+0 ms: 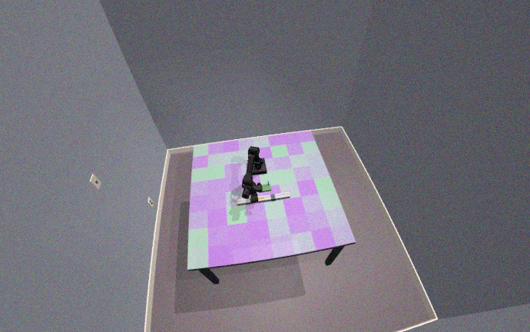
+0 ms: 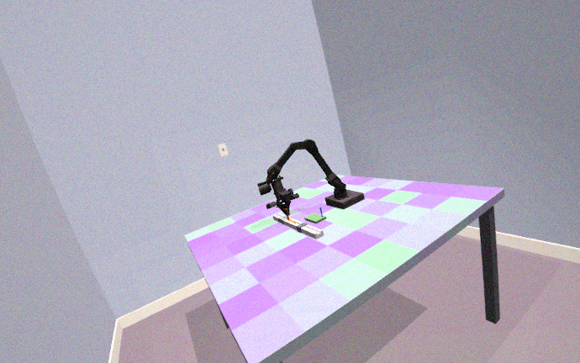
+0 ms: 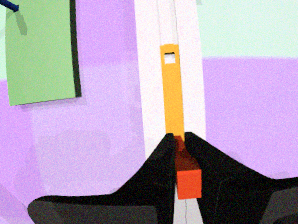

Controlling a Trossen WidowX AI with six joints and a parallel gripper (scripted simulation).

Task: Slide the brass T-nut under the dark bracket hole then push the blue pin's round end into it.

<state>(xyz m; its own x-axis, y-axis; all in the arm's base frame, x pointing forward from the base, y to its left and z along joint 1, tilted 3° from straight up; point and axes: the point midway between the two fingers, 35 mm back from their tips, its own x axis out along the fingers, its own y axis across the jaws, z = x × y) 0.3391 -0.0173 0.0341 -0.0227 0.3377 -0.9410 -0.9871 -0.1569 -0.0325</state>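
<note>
My gripper tip is 150 mm past the blue pin, 100 mm to the right of it and 30 mm above it. The rest, counted from my gripper tip: green tray: 140 mm behind, 80 mm to the left, 40 mm below.
</note>
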